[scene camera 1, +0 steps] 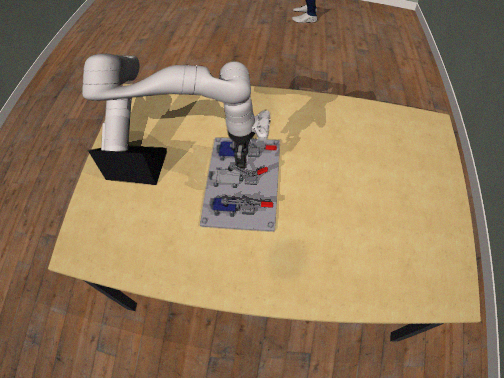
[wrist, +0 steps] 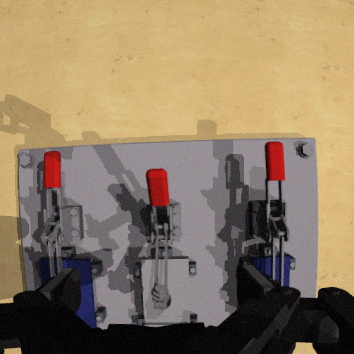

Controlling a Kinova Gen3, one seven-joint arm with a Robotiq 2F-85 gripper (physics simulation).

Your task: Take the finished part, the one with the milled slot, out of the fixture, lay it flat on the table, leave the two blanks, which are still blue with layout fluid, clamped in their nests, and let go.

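Frame: origin at the arm's base, x back, y right, z up, level; metres.
Where they show: gripper, fingertip midpoint: (scene camera 1: pixel 244 153) (wrist: pixel 158 284); arm's base, origin of the base link: (scene camera 1: pixel 115 149).
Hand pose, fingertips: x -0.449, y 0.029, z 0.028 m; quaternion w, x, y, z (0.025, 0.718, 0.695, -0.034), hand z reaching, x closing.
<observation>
Things, the pixels of their top centre, and the offset from my fingertips. "spot": a spot on its surface instead. Level surfaces: height alone.
- finished part, middle of its top: (wrist: pixel 165 299) (scene camera 1: pixel 225 176) dx +0.070, dy -0.009, dz -0.141 m
- grey fixture plate, surface spot: (wrist: pixel 301 200) spot: dx -0.027, dy +0.146, dz -0.158 m
- middle clamp's red handle, middle of its top: (wrist: pixel 156 204) (scene camera 1: pixel 258 168) dx -0.037, dy -0.008, dz -0.085 m
- far clamp's red handle, middle of its top: (wrist: pixel 42 195) (scene camera 1: pixel 263 143) dx -0.047, dy -0.118, dz -0.101 m
- wooden table, its level: dz -0.173 m
The finished part (scene camera 1: pixel 226 177) (wrist: pixel 177 285), a pale grey block, lies in the middle nest of the grey fixture plate (scene camera 1: pixel 240 222) (wrist: pixel 301 200). Its slot cannot be made out. The middle clamp's red handle (scene camera 1: pixel 262 171) (wrist: pixel 158 187) stands at a different angle from the other two, and its arm passes over the part, seemingly raised off it. One blue blank (scene camera 1: pixel 225 150) (wrist: pixel 86 290) is in the far nest, another blue blank (scene camera 1: pixel 218 205) (wrist: pixel 260 265) in the near nest, each under a clamp arm. My gripper (scene camera 1: pixel 240 164) (wrist: pixel 158 284) is open and empty above the middle nest, fingers apart on either side.
The far clamp's red handle (scene camera 1: pixel 270 148) (wrist: pixel 52 170) and the near clamp's red handle (scene camera 1: pixel 267 204) (wrist: pixel 275 161) point towards the plate's right edge in the scene view. The wooden table (scene camera 1: pixel 370 225) (wrist: pixel 175 65) extends around the plate. The arm's black base (scene camera 1: pixel 129 167) stands at the left.
</observation>
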